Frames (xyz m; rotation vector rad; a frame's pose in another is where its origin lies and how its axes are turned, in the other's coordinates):
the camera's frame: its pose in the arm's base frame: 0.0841 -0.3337 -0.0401 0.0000 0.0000 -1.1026
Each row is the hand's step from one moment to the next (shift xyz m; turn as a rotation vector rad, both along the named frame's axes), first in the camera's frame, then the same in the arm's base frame.
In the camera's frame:
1: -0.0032 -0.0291 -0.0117 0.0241 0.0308 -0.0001
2: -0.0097 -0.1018 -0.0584 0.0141 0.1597 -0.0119
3: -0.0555 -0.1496 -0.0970 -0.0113 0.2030 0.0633
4: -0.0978 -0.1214 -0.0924 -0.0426 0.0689 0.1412
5: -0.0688 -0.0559 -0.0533 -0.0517 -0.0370 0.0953
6: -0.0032 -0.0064 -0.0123 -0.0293 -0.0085 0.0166
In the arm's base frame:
1: -0.0274 -0.0103 -0.0117 0.0384 -0.0076 -0.0001
2: -0.0952 -0.0373 -0.0584 0.1489 0.0595 -0.0119
3: -0.1585 -0.0180 -0.0970 0.1761 0.1017 0.0633
4: -0.1525 0.0325 -0.0924 0.0423 0.0691 0.1412
5: -0.0809 0.0362 -0.0533 -0.0563 0.0294 0.0953
6: -0.0072 0.0000 -0.0123 -0.0208 0.0223 0.0166

